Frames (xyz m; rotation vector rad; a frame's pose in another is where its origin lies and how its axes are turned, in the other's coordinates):
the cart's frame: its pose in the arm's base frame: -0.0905 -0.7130 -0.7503 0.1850 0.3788 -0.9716
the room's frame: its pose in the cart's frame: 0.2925 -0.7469 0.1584 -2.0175 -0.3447 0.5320
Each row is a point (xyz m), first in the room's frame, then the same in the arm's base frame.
Working: the room's frame: its pose in the arm's base frame: -0.5275 -1.4028 -0.7085 -1.6068 0.7620 0.2275

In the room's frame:
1: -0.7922 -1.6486 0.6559
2: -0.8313 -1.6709 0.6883
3: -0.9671 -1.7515 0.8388
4: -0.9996 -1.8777 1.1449
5: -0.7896 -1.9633 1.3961
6: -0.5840 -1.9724 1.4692
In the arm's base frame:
1: 0.0217 -0.5163 0.9311
2: 0.0140 -0.4726 0.9642
3: -0.0002 -0.2848 1.0744
4: 0.1338 0.0140 1.1330
5: 0.4130 0.1785 1.0356
6: 0.5948 0.1771 0.9145

